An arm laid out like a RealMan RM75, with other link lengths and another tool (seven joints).
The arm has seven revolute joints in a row. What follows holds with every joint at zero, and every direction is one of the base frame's. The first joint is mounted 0.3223 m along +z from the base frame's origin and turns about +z. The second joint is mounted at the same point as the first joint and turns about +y. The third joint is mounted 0.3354 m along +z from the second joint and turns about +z. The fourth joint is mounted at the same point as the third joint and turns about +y. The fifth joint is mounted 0.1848 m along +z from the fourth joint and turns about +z. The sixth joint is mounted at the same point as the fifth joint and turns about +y. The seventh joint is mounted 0.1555 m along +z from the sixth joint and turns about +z. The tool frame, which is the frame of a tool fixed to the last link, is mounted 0.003 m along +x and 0.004 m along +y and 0.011 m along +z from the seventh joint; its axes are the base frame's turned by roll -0.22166, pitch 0 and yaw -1.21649 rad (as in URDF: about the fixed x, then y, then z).
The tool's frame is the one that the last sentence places.
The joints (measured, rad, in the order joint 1, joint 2, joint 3, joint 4, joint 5, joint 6, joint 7), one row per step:
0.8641 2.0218 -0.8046 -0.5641 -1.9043 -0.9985 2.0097
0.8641 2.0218 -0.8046 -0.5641 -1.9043 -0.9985 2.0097
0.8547 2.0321 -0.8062 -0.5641 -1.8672 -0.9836 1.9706
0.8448 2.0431 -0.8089 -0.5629 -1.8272 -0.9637 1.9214
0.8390 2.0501 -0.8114 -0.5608 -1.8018 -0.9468 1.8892
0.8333 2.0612 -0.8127 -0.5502 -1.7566 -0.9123 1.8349
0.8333 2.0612 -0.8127 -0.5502 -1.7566 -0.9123 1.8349
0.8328 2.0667 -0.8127 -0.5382 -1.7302 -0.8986 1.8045
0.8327 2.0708 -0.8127 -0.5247 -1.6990 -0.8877 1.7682
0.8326 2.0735 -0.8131 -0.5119 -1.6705 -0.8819 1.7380
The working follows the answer.
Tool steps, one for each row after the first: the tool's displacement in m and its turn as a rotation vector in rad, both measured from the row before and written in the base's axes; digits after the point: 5 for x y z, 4 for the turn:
0.00000 0.00000 0.00000 0.0000 0.0000 0.0000
0.00005 -0.00095 -0.00193 0.0247 0.0120 0.0107
0.00070 -0.00071 -0.00204 0.0307 0.0060 0.0125
0.00093 -0.00007 -0.00137 0.0217 0.0010 0.0050
0.00160 0.00106 -0.00234 0.0386 0.0036 0.0002
0.00000 0.00000 0.00000 0.0000 0.0000 0.0000
0.00018 0.00009 -0.00238 0.0143 0.0053 0.0005
-0.00008 0.00020 -0.00175 0.0157 0.0053 0.0041
-0.00017 -0.00012 -0.00144 0.0111 0.0070 0.0037

Tool pose at each row, in the base's axes (x y z in m, rotation vector in rad; rounded; the steps above come from the unrounded poses):
0.20958 0.50504 0.04331 -2.6105 -0.4012 0.1795
0.20958 0.50504 0.04331 -2.6105 -0.4012 0.1795
0.20963 0.50409 0.04137 -2.5822 -0.4107 0.1926
0.21033 0.50338 0.03933 -2.5489 -0.4246 0.1968
0.21126 0.50331 0.03797 -2.5266 -0.4304 0.1944
0.21286 0.50437 0.03563 -2.4881 -0.4289 0.1889
0.21286 0.50437 0.03563 -2.4881 -0.4289 0.1889
0.21304 0.50446 0.03324 -2.4730 -0.4273 0.1920
0.21295 0.50466 0.03149 -2.4559 -0.4301 0.1961
0.21279 0.50455 0.03005 -2.4430 -0.4316 0.2032

